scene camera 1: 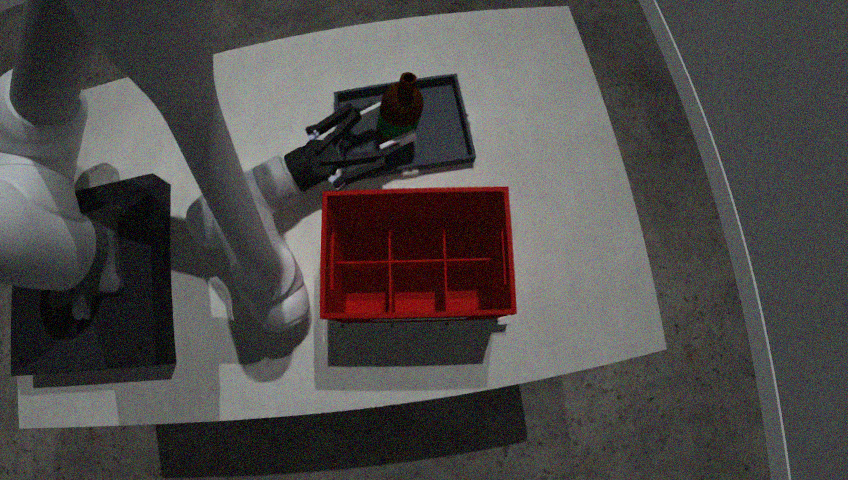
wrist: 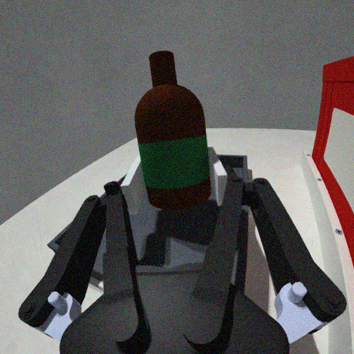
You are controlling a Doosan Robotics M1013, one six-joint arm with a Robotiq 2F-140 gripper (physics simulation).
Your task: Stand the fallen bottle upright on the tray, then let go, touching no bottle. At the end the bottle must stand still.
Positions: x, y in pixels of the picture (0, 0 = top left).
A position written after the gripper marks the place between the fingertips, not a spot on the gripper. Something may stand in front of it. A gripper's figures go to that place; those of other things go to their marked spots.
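Scene:
The gripper point(scene camera 1: 405, 117) is 0.81 m from the lens, while a brown bottle point(scene camera 1: 402, 103) stands 0.73 m from the lens.

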